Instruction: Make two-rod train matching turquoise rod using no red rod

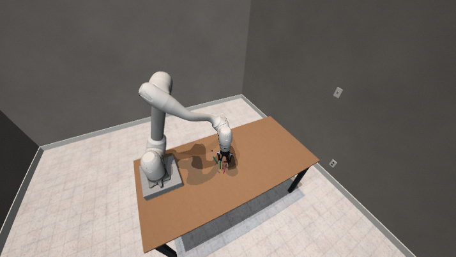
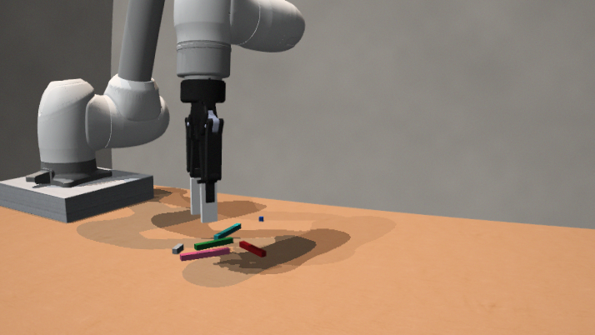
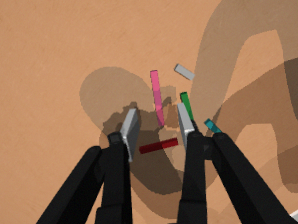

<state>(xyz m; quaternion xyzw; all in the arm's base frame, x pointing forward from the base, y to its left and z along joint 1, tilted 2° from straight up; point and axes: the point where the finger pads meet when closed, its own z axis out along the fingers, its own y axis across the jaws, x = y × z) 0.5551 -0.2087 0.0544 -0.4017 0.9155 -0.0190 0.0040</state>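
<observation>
My hand is 100 mm above the pink rod. The rest, counted from my hand: red rod 70 mm ahead, 60 mm to the left, 100 mm below; then grey rod 60 mm behind, 100 mm below; then green rod 10 mm behind, 60 mm to the left, 100 mm below.
</observation>
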